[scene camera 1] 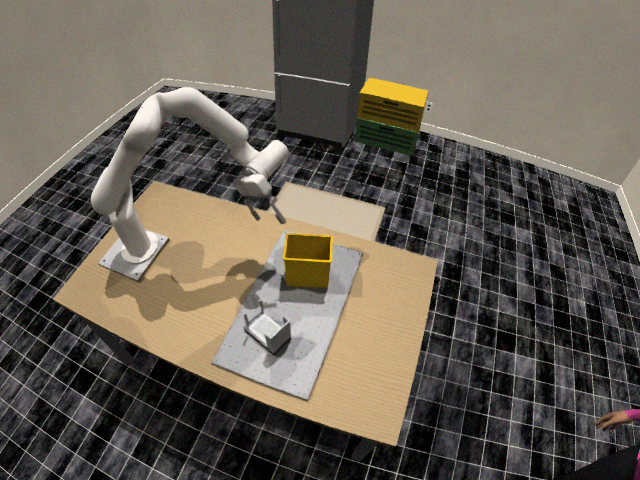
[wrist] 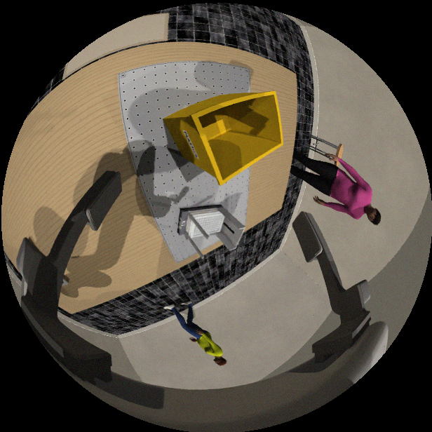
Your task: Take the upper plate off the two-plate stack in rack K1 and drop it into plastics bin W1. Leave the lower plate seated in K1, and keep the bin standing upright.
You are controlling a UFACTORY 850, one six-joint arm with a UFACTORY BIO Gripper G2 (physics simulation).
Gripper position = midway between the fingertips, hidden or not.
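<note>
I see a yellow plastics bin W1 (scene camera 1: 307, 257), and the yellow plastics bin W1 shows in the wrist view (wrist: 223, 135) too. My own gripper (scene camera 1: 270, 221) is there as well. In the wrist view I also see my gripper (wrist: 216, 197).
</note>
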